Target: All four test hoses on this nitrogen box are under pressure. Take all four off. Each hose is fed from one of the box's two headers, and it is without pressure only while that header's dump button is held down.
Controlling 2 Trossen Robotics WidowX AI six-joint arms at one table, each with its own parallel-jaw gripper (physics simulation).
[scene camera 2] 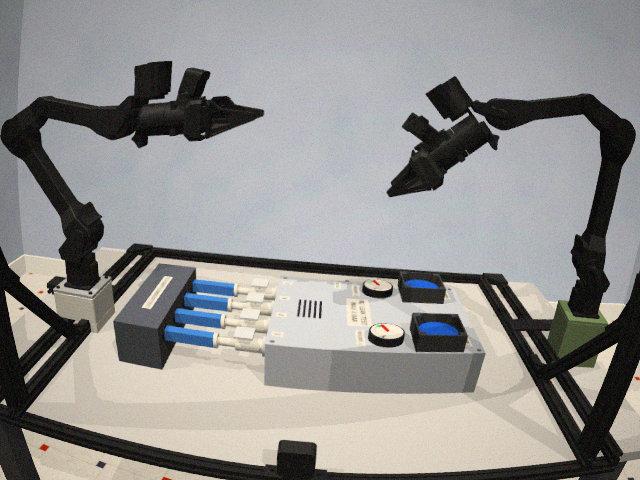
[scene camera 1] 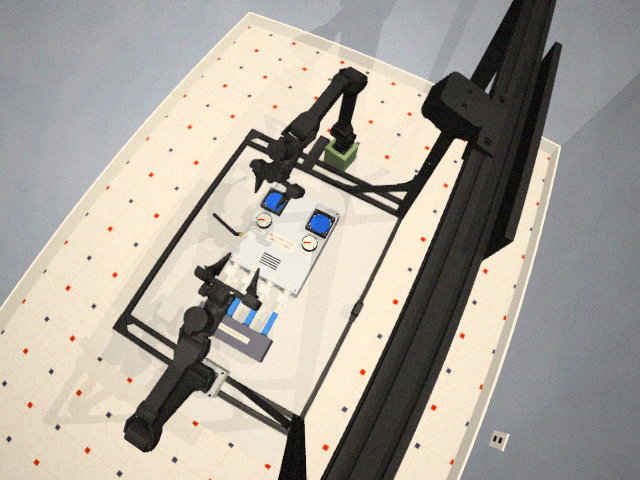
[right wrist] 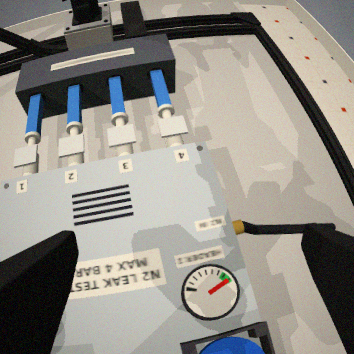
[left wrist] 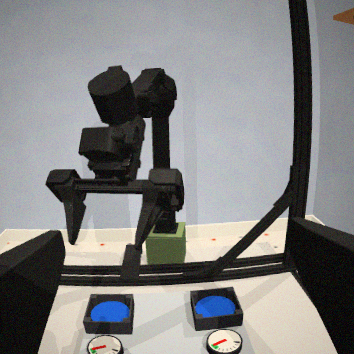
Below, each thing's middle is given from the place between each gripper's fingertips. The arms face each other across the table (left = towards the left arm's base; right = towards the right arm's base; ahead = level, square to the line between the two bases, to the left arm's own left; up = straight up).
Labels:
Right now my right hand is 70 mm past the dark manifold block (scene camera 2: pixel 139 328), 400 mm to the right of it and 240 mm above it.
The dark manifold block is 10 mm ahead of my left hand, 180 mm to the left of it and 360 mm below it.

